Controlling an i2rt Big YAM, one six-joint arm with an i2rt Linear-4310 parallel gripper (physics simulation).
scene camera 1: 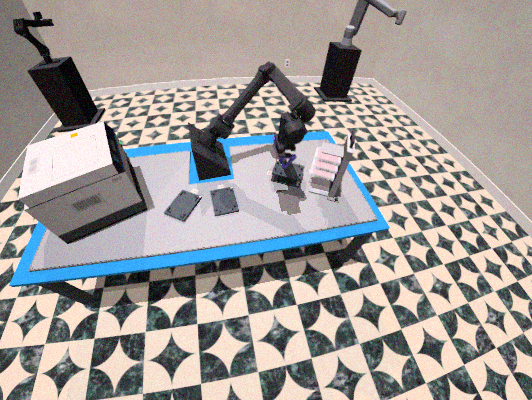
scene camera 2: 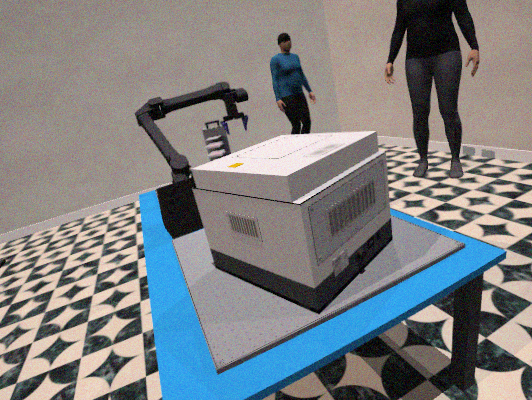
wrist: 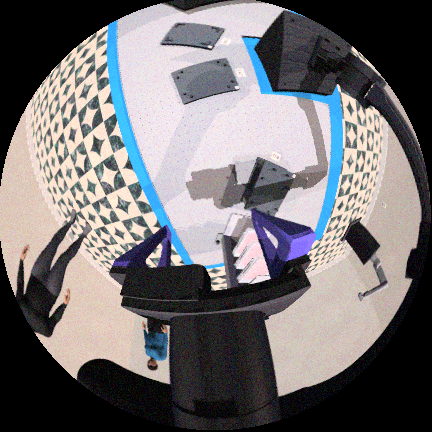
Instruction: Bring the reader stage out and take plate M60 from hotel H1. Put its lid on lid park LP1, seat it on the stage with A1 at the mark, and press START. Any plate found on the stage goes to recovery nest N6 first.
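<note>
The reader is a large white-grey box at the table's left end; its stage does not show. The hotel stands at the right end, with several pale pink plates stacked in it; their labels cannot be read. Nest N6 and lid park LP1 are flat dark pads between reader and hotel, with no plate or lid on them. My gripper is open and empty, pointing down, above the table near the hotel.
A raised dark stand sits left of the hotel, close beneath my gripper. The arm's black base stands at the table's back edge. Two people and two pedestal-mounted arms are beyond the table.
</note>
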